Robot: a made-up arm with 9 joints. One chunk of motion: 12 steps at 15 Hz.
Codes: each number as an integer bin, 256 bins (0 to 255) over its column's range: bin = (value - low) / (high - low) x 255, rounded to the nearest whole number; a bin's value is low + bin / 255 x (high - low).
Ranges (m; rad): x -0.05..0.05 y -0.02..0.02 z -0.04..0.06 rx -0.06..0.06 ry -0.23..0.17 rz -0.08..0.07
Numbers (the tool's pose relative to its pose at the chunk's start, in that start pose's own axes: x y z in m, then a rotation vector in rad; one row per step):
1: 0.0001 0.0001 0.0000 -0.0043 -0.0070 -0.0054
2: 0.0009 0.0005 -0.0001 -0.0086 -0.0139 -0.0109
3: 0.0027 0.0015 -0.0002 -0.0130 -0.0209 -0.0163
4: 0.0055 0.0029 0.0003 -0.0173 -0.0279 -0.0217
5: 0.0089 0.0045 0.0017 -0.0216 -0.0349 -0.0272
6: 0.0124 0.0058 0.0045 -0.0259 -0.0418 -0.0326
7: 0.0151 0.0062 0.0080 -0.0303 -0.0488 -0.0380
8: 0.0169 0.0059 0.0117 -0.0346 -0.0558 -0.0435
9: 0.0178 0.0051 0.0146 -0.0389 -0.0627 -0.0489
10: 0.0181 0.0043 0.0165 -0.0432 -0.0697 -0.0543
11: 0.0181 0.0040 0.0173 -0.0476 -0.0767 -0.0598
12: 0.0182 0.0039 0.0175 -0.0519 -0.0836 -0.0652
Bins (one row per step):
1: 128 128 102 118 142 127
2: 130 131 102 109 138 117
3: 134 137 101 100 133 108
4: 142 146 103 91 129 99
5: 150 156 106 82 124 90
6: 159 164 113 72 120 81
7: 166 167 122 63 116 71
8: 171 165 132 54 111 62
9: 173 160 139 45 107 53
10: 174 155 144 36 102 44
11: 174 153 146 26 98 34
12: 174 152 147 17 93 25

